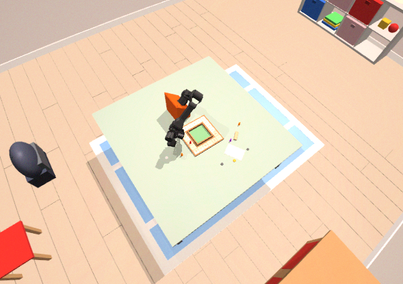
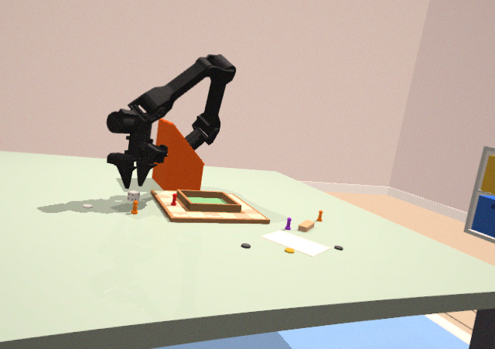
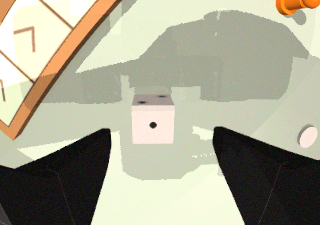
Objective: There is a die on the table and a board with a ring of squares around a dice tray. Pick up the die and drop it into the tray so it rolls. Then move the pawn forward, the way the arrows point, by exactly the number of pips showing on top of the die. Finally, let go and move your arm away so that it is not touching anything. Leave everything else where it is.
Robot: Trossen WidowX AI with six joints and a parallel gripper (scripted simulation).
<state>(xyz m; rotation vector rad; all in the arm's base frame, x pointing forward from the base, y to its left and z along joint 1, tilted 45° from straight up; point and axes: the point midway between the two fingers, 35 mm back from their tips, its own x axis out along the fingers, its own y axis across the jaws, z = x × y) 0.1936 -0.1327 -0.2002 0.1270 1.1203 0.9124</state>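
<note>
The white die lies 3 cm below my gripper tip. From my gripper tip the other things lie so: red pawn 9 cm to the left, 9 cm ahead, 1 cm below; purple pawn 35 cm to the left, 29 cm ahead, 2 cm below; green tray floor 20 cm to the left, 8 cm ahead, 3 cm below.
</note>
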